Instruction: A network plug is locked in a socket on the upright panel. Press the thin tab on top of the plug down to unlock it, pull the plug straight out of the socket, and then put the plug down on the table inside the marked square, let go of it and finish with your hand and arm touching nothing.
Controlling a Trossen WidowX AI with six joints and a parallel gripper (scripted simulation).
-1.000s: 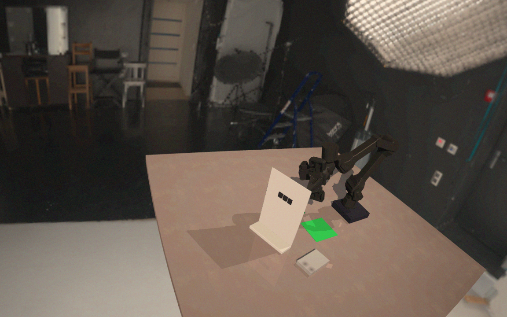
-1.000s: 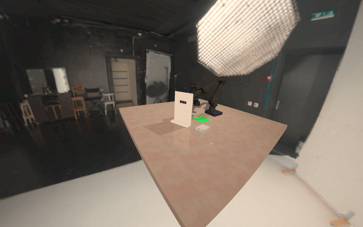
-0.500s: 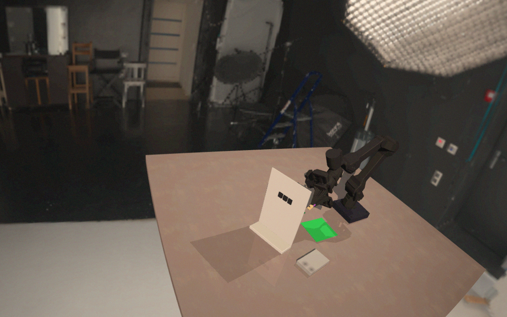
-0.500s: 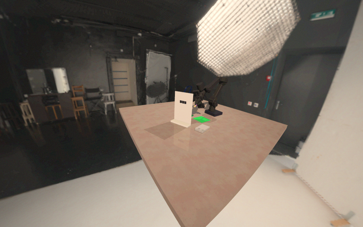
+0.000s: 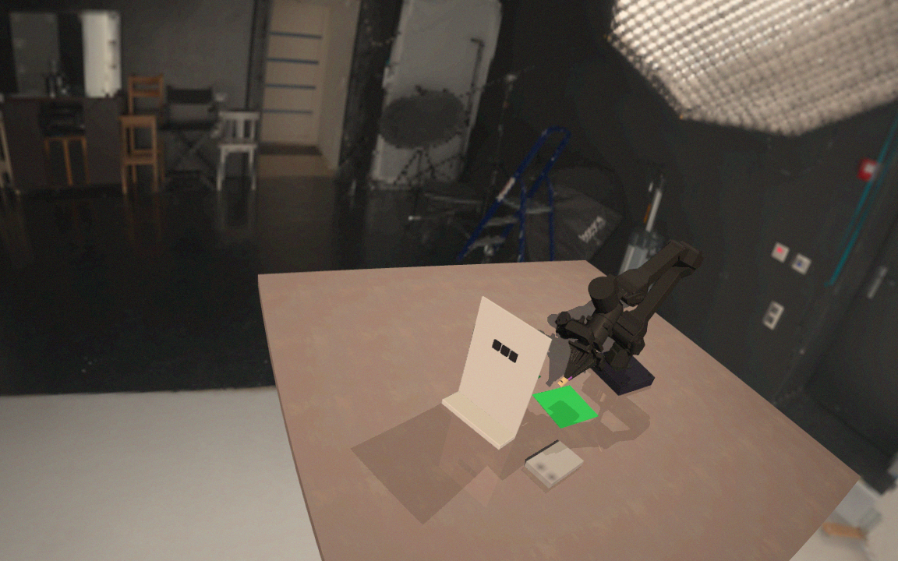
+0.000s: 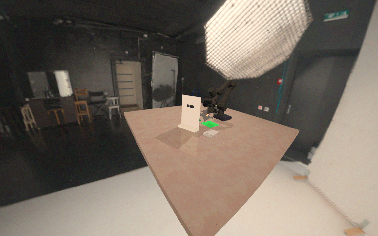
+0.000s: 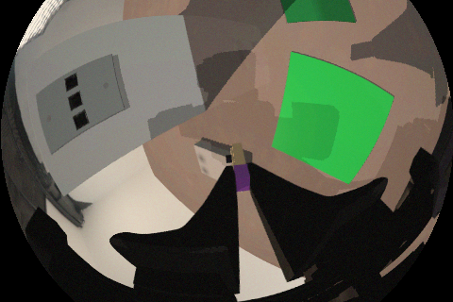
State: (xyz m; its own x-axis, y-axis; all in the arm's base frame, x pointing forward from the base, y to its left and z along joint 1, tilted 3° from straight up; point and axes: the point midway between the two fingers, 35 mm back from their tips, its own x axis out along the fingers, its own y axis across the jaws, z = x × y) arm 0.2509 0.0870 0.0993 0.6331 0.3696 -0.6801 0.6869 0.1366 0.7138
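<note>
My gripper tip is now 10 cm above the green marked square, 5 cm past it and 1 cm to the left of it. Round my gripper tip: purple network plug right at my gripper tip; flat grey box 15 cm to the left, 9 cm below, 8 cm ahead; white upright panel 17 cm ahead, 2 cm to the right, 1 cm above.
</note>
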